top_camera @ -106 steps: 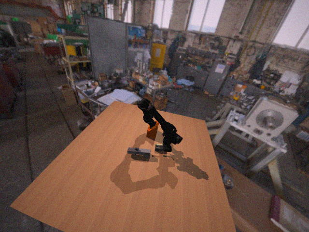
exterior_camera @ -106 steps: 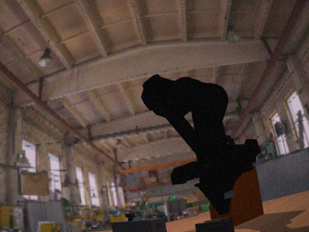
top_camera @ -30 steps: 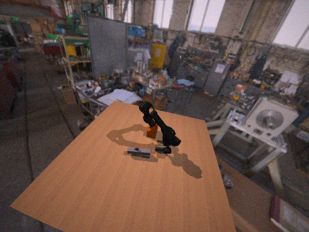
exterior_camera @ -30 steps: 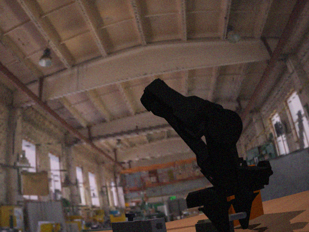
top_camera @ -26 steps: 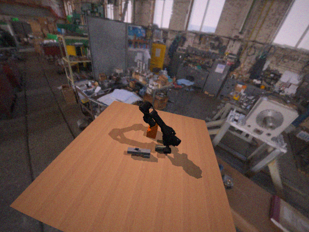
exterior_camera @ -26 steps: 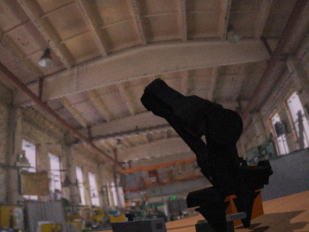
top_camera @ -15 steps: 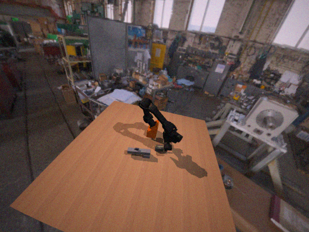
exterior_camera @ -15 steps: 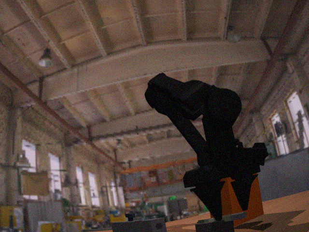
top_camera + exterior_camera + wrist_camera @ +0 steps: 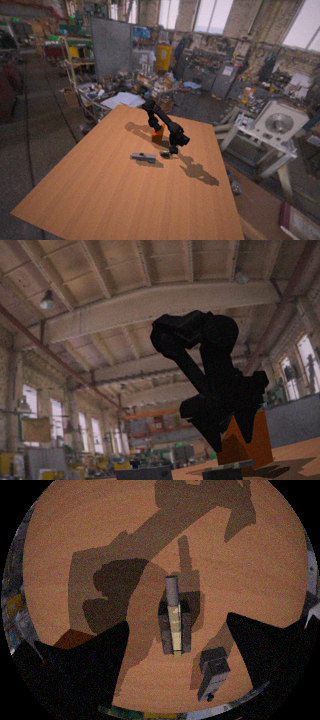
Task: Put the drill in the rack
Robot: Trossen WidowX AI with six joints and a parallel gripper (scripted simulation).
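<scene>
My gripper tip is 3 cm to the left of the drill and 4 cm above it. Also, from my gripper tip: grey fixture block: 11 cm ahead, 19 cm to the right, 4 cm below; then dark grey rack: 1 cm ahead, 4 cm to the right, 6 cm below; then small dark key: 12 cm ahead, 22 cm to the right, 3 cm below.
</scene>
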